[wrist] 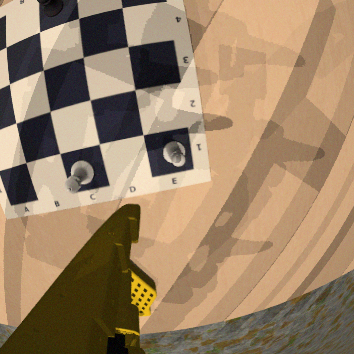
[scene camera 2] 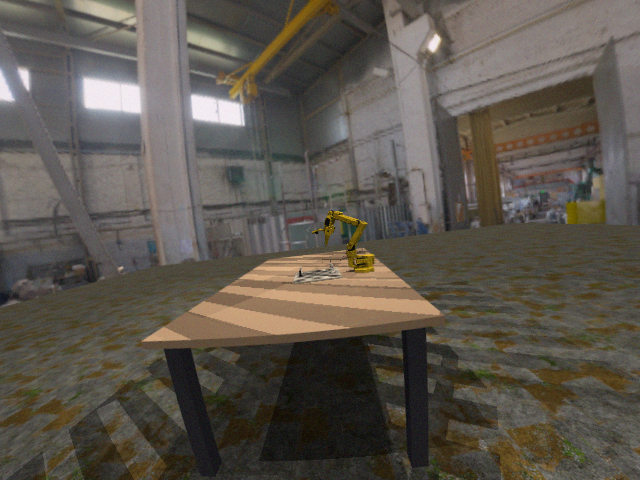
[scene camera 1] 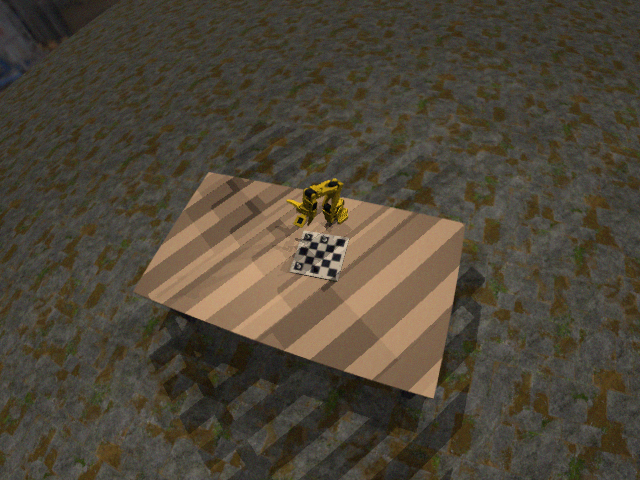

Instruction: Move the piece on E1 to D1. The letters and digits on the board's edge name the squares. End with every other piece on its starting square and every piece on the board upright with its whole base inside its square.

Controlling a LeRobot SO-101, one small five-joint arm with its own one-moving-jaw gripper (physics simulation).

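Pixels of known places: hand, tool point: [wrist: 138,218] [scene camera 2: 326,245] [scene camera 1: 307,224]; arm's base, link origin: [scene camera 2: 359,270] [scene camera 1: 335,218].
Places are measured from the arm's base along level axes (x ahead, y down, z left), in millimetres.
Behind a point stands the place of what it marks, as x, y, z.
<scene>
A white piece [wrist: 174,153] {141, -34, -88} [scene camera 1: 308,237] {139, -11, -84} stands on dark square E1 of the chessboard [wrist: 202,172] {114, -6, -115} [scene camera 1: 316,238] {131, -6, -48}, apparently upright. The light square D1 [wrist: 126,161] {132, -6, -49} beside it holds no piece. Another white piece [wrist: 81,173] {131, -22, -12} [scene camera 1: 324,239] {134, -19, -6} stands on C1. A black piece [wrist: 52,7] {279, -15, 3} shows in part on C5 at the wrist view's top edge. A small piece [scene camera 1: 298,266] {293, -15, -72} stands on E5 in scene camera 1. My gripper [scene camera 1: 299,212] [scene camera 2: 321,238] {147, -135, -64} is fully open and empty, raised above the table beside the board's row 1 edge. In the wrist view one jaw shows, its tip below the C and D labels.
The striped-shadowed wooden table [scene camera 1: 361,330] {481, 0, 269} [scene camera 2: 289,310] {266, 0, 432} carries the board and arm. The arm's yellow base [scene camera 2: 361,262] {-9, -43, 18} [scene camera 1: 341,212] {-30, -18, 21} stands behind the board's row 1 side. The table's edge and the floor [wrist: 320,310] show at the wrist view's lower right.
</scene>
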